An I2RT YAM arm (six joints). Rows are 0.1 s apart.
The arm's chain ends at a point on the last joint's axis. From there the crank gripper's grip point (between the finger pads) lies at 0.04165 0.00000 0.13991 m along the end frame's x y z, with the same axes.
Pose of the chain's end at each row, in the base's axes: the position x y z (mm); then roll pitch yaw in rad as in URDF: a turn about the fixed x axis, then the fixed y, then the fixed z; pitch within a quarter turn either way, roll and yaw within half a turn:
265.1, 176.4, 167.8, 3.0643, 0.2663, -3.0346
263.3, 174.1, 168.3, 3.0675, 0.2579, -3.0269
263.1, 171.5, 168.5, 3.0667, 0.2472, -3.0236
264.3, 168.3, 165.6, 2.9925, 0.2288, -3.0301
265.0, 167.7, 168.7, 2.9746, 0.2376, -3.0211
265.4, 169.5, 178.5, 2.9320, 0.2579, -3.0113
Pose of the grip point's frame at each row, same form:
260.5, 186.8, 22.3, 3.0643, 0.2663, -3.0346
257.5, 183.9, 22.8, 3.0675, 0.2579, -3.0269
255.7, 181.2, 23.0, 3.0667, 0.2472, -3.0236
252.9, 187.9, 21.4, 2.9925, 0.2288, -3.0301
254.3, 189.8, 24.8, 2.9746, 0.2376, -3.0211
256.3, 197.7, 35.6, 2.9320, 0.2579, -3.0113

